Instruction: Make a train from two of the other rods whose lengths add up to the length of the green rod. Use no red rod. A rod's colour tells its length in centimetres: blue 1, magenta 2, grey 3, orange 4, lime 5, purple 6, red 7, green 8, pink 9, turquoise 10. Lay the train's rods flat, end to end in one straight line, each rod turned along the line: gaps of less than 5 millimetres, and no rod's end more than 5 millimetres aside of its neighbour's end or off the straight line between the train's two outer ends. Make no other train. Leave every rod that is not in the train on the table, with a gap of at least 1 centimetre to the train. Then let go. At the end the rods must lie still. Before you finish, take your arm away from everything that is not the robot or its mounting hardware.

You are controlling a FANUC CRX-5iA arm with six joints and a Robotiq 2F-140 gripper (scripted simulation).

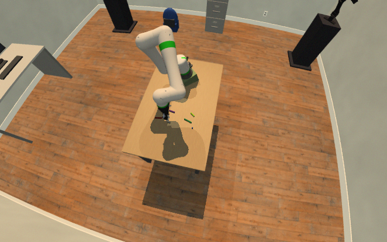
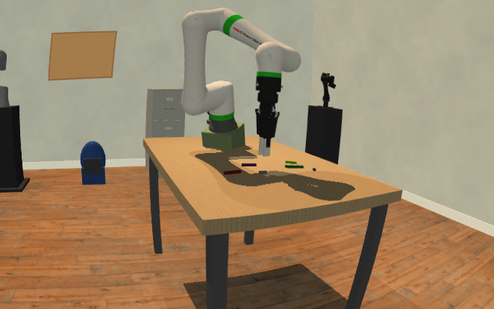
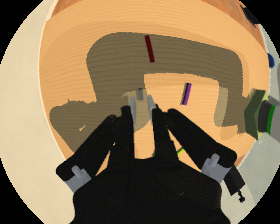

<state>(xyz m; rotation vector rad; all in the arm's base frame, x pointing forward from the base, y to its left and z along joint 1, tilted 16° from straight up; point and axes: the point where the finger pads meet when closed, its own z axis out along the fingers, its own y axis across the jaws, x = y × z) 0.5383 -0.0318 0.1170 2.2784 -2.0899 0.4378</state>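
Right now my hand is 100 mm above the grey rod. Round my hand: red rod: 20 mm behind, 110 mm to the right, 100 mm below; purple rod: 120 mm behind, 100 mm below; green rod: 50 mm behind, 180 mm to the left, 100 mm below.
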